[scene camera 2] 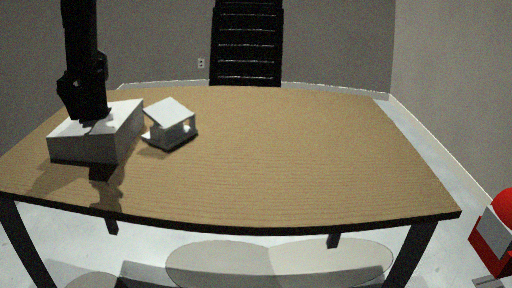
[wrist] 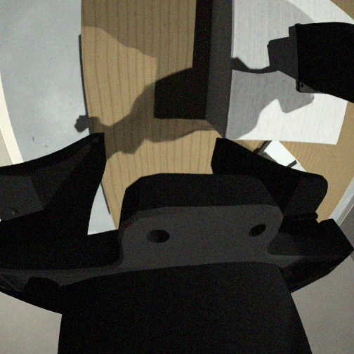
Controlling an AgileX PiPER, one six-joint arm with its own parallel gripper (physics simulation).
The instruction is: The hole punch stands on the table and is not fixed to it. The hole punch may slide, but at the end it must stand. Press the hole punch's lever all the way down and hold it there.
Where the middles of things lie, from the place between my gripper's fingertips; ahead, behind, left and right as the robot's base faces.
I see the flat lever (scene camera 2: 168, 113) 170 mm ahead of my hand, 220 mm to the left of it and 100 mm below it. From my hand the other things lie so: hole punch (scene camera 2: 157, 136) 170 mm ahead, 220 mm to the left, 120 mm below.
